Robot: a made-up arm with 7 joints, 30 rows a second.
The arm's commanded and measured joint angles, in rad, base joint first. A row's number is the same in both.
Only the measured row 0 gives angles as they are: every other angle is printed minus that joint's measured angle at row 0.
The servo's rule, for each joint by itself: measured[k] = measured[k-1] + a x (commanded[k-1-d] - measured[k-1]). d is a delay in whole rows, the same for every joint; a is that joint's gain. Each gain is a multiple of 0.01, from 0.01 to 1. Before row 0 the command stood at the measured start. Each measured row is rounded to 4 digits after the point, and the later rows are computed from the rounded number. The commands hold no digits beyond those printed.
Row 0, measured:
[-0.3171 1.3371 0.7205 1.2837 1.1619 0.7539 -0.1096]
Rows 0 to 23, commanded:
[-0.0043 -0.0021 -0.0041 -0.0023 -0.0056 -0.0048 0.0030]
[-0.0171 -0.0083 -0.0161 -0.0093 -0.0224 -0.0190 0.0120]
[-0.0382 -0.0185 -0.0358 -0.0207 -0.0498 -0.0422 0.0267]
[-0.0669 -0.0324 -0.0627 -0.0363 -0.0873 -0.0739 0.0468]
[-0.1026 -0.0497 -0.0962 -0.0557 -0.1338 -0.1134 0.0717]
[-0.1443 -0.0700 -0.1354 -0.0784 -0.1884 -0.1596 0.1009]
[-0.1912 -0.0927 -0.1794 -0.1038 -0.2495 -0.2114 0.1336]
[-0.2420 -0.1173 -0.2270 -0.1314 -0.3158 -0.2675 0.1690]
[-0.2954 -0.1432 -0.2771 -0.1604 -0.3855 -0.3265 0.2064]
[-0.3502 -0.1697 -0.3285 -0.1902 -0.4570 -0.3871 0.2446]
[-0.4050 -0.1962 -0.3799 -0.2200 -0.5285 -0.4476 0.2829]
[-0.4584 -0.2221 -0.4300 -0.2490 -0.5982 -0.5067 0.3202]
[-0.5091 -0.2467 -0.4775 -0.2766 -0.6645 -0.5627 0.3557]
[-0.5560 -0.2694 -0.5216 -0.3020 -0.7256 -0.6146 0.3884]
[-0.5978 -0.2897 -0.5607 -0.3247 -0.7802 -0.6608 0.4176]
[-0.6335 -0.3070 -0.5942 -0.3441 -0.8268 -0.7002 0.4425]
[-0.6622 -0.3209 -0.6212 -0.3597 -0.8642 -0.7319 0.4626]
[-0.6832 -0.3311 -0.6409 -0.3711 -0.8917 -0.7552 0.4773]
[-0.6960 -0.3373 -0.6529 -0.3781 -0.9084 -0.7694 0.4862]
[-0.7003 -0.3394 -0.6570 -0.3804 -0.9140 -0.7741 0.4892]
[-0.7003 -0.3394 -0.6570 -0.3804 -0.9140 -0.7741 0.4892]
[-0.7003 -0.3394 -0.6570 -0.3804 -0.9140 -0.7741 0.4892]
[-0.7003 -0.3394 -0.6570 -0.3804 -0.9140 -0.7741 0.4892]
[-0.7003 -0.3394 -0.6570 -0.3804 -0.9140 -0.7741 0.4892]
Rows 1 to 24, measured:
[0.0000 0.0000 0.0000 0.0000 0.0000 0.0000 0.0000]
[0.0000 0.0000 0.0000 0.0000 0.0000 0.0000 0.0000]
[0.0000 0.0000 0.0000 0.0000 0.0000 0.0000 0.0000]
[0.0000 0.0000 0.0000 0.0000 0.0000 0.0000 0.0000]
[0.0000 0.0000 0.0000 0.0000 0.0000 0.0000 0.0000]
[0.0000 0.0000 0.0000 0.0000 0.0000 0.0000 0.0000]
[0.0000 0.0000 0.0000 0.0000 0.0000 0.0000 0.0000]
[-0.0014 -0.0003 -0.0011 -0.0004 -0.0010 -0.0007 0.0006]
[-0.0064 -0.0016 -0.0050 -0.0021 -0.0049 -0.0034 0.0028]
[-0.0166 -0.0043 -0.0130 -0.0056 -0.0130 -0.0092 0.0073]
[-0.0327 -0.0088 -0.0259 -0.0114 -0.0264 -0.0189 0.0148]
[-0.0551 -0.0153 -0.0442 -0.0198 -0.0457 -0.0331 0.0256]
[-0.0836 -0.0241 -0.0679 -0.0309 -0.0714 -0.0521 0.0399]
[-0.1180 -0.0351 -0.0969 -0.0448 -0.1035 -0.0760 0.0577]
[-0.1577 -0.0483 -0.1307 -0.0613 -0.1417 -0.1047 0.0788]
[-0.2018 -0.0635 -0.1688 -0.0801 -0.1856 -0.1380 0.1030]
[-0.2493 -0.0805 -0.2103 -0.1010 -0.2345 -0.1754 0.1299]
[-0.2991 -0.0990 -0.2544 -0.1236 -0.2874 -0.2162 0.1590]
[-0.3501 -0.1187 -0.3001 -0.1474 -0.3433 -0.2598 0.1896]
[-0.4010 -0.1392 -0.3462 -0.1719 -0.4011 -0.3052 0.2212]
[-0.4506 -0.1600 -0.3918 -0.1966 -0.4595 -0.3516 0.2530]
[-0.4977 -0.1808 -0.4357 -0.2209 -0.5172 -0.3980 0.2843]
[-0.5412 -0.2010 -0.4769 -0.2443 -0.5729 -0.4433 0.3144]
[-0.5799 -0.2202 -0.5144 -0.2662 -0.6253 -0.4866 0.3426]
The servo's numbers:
d 7
a 0.32 0.16 0.26 0.19 0.18 0.15 0.19

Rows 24 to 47, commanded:
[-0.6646 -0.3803 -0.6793 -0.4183 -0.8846 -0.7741 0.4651]
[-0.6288 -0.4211 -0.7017 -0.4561 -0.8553 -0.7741 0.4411]
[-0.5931 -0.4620 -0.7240 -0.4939 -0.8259 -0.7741 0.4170]
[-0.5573 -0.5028 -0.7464 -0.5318 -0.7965 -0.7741 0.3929]
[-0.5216 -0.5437 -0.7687 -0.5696 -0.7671 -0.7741 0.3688]
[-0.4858 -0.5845 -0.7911 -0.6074 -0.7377 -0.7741 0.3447]
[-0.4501 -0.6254 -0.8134 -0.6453 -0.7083 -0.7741 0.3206]
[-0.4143 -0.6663 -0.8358 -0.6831 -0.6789 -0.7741 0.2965]
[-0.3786 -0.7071 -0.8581 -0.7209 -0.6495 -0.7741 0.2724]
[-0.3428 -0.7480 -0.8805 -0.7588 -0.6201 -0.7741 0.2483]
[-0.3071 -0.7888 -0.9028 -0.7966 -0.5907 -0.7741 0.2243]
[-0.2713 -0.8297 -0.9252 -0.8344 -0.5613 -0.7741 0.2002]
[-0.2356 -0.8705 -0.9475 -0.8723 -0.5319 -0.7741 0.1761]
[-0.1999 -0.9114 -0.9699 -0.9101 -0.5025 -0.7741 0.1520]
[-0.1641 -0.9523 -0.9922 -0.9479 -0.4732 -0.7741 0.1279]
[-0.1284 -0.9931 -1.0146 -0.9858 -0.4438 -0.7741 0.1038]
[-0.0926 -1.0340 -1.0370 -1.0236 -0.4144 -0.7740 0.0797]
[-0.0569 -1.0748 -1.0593 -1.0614 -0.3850 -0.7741 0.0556]
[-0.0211 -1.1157 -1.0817 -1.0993 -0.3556 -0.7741 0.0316]
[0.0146 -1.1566 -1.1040 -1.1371 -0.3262 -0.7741 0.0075]
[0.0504 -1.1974 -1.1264 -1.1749 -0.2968 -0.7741 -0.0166]
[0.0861 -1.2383 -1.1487 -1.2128 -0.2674 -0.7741 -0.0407]
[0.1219 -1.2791 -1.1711 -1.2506 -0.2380 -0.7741 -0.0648]
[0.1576 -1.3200 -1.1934 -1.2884 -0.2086 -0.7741 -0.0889]
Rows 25 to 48, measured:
[-0.6130 -0.2379 -0.5473 -0.2861 -0.6733 -0.5269 0.3682]
[-0.6396 -0.2538 -0.5748 -0.3036 -0.7156 -0.5633 0.3906]
[-0.6590 -0.2675 -0.5962 -0.3182 -0.7513 -0.5949 0.4093]
[-0.6722 -0.2790 -0.6120 -0.3300 -0.7806 -0.6218 0.4245]
[-0.6812 -0.2887 -0.6237 -0.3396 -0.8046 -0.6446 0.4368]
[-0.6873 -0.2968 -0.6324 -0.3474 -0.8243 -0.6640 0.4468]
[-0.6915 -0.3036 -0.6388 -0.3537 -0.8404 -0.6805 0.4549]
[-0.6829 -0.3159 -0.6493 -0.3660 -0.8484 -0.6945 0.4568]
[-0.6656 -0.3327 -0.6629 -0.3831 -0.8496 -0.7064 0.4538]
[-0.6424 -0.3534 -0.6788 -0.4042 -0.8453 -0.7166 0.4468]
[-0.6152 -0.3773 -0.6964 -0.4284 -0.8365 -0.7252 0.4366]
[-0.5852 -0.4039 -0.7152 -0.4552 -0.8240 -0.7325 0.4237]
[-0.5534 -0.4328 -0.7349 -0.4841 -0.8085 -0.7387 0.4087]
[-0.5203 -0.4636 -0.7553 -0.5147 -0.7905 -0.7440 0.3920]
[-0.4864 -0.4960 -0.7762 -0.5467 -0.7704 -0.7485 0.3739]
[-0.4519 -0.5298 -0.7975 -0.5798 -0.7486 -0.7523 0.3546]
[-0.4170 -0.5647 -0.8191 -0.6138 -0.7255 -0.7556 0.3344]
[-0.3818 -0.6006 -0.8409 -0.6485 -0.7012 -0.7584 0.3135]
[-0.3464 -0.6373 -0.8628 -0.6838 -0.6760 -0.7608 0.2920]
[-0.3109 -0.6746 -0.8848 -0.7196 -0.6501 -0.7628 0.2700]
[-0.2754 -0.7125 -0.9069 -0.7558 -0.6235 -0.7645 0.2476]
[-0.2398 -0.7509 -0.9291 -0.7923 -0.5964 -0.7659 0.2249]
[-0.2042 -0.7897 -0.9513 -0.8291 -0.5689 -0.7671 0.2019]
[-0.1685 -0.8288 -0.9736 -0.8661 -0.5411 -0.7681 0.1787]

